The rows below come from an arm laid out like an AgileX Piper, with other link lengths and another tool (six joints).
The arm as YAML. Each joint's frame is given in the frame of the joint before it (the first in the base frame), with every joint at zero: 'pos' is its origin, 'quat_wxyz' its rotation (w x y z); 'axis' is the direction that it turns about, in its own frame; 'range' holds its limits. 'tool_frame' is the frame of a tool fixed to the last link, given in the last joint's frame.
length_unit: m
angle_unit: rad
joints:
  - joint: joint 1
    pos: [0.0, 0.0, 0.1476]
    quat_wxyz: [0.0, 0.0, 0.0, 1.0]
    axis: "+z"
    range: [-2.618, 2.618]
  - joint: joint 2
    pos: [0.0, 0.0, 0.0]
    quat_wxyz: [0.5, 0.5, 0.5, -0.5]
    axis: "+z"
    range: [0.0, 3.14]
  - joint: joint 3
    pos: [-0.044, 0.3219, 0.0]
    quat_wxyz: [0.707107, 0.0, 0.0, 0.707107]
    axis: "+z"
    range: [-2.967, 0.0]
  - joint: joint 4
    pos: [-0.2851, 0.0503, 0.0]
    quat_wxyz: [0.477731, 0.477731, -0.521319, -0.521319]
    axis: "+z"
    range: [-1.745, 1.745]
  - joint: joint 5
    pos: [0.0, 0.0, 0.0]
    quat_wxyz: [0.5, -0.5, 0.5, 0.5]
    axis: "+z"
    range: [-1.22, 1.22]
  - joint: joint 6
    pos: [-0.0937, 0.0, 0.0]
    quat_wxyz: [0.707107, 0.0, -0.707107, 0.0]
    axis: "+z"
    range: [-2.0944, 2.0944]
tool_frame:
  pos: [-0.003, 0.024, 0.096]
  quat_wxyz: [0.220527, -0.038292, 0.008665, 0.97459]
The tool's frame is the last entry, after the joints.
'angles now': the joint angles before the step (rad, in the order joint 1, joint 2, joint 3, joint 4, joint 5, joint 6). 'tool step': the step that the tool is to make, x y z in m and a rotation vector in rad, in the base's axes. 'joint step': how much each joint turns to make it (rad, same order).
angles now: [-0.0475 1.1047 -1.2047 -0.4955 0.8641 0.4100]
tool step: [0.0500 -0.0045 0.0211 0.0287 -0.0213 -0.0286]
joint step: [-0.0002 0.1675 -0.1924 0.0006 0.0204 0.0356]
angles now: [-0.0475 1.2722 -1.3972 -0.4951 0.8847 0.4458]
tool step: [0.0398 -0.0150 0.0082 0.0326 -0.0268 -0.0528]
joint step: [-0.0285 0.1347 -0.1447 0.0000 0.0018 0.0444]
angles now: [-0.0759 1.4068 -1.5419 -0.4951 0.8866 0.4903]
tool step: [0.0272 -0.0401 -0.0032 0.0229 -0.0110 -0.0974]
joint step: [-0.0817 0.1172 -0.1118 -0.0001 -0.0023 0.0317]
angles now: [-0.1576 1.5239 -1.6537 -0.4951 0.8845 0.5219]
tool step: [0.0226 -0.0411 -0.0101 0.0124 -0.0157 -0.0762]
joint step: [-0.0781 0.1029 -0.0801 0.0000 -0.0308 0.0237]
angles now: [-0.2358 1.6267 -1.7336 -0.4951 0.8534 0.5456]
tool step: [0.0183 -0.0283 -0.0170 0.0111 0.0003 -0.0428]
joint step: [-0.0474 0.0816 -0.0472 0.0000 -0.0287 0.0169]
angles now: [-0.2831 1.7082 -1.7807 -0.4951 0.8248 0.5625]
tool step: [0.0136 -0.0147 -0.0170 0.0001 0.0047 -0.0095]
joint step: [-0.0226 0.0505 -0.0095 -0.0051 -0.0383 0.0081]
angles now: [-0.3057 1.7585 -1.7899 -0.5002 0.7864 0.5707]
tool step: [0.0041 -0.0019 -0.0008 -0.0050 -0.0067 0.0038]
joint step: [-0.0025 0.0109 -0.0070 -0.0019 -0.0135 -0.0001]
